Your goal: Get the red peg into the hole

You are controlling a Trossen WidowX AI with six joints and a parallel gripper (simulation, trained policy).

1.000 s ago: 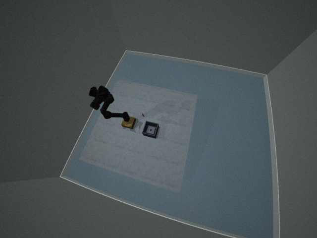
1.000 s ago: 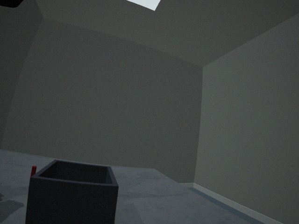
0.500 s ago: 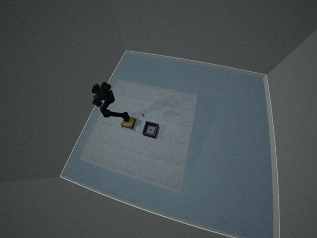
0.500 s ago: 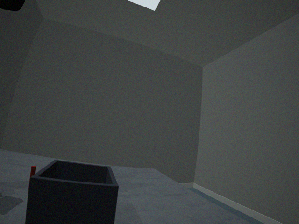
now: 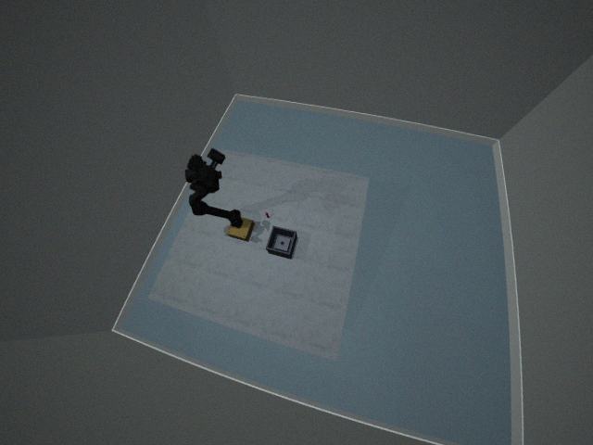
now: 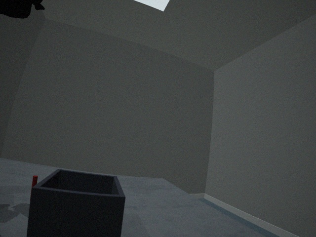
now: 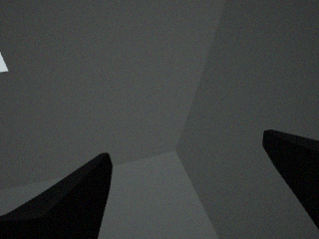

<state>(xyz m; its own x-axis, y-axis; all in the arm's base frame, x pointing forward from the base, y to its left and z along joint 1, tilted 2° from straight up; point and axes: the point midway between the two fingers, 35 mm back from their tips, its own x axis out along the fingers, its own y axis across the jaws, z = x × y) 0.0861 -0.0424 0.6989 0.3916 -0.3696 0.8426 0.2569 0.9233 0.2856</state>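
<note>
Now: the red peg 5 cm ahead of my gripper tip, 17 cm to the left of it and 76 cm below it. From my gripper tip the other things lie so: pale plate: 22 cm ahead, 1 cm to the right, 76 cm below.
</note>
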